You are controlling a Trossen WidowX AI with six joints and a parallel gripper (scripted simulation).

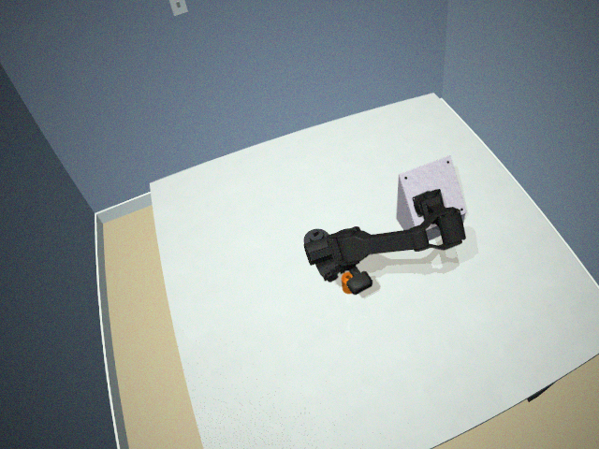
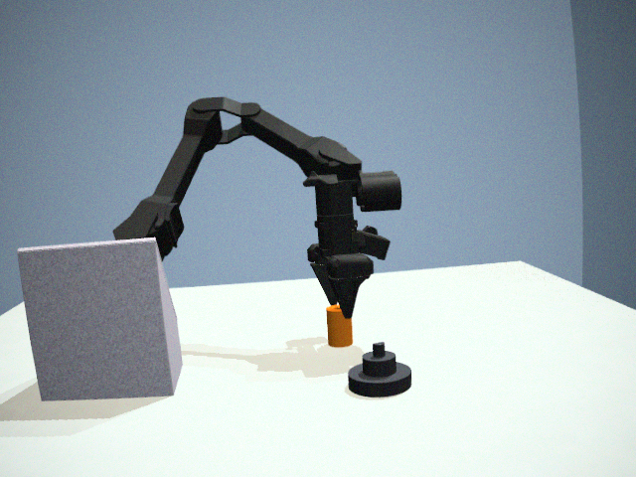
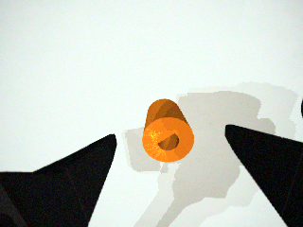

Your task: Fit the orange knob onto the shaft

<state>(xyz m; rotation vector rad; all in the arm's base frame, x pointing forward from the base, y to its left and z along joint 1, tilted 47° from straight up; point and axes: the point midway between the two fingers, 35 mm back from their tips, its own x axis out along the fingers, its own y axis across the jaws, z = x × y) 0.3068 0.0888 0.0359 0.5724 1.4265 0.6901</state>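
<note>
Now: gripper tip 2 cm above the orange knob. From my gripper tip the other things lie so: dark round pedestal 2 cm ahead, 20 cm to the right, 2 cm below.
</note>
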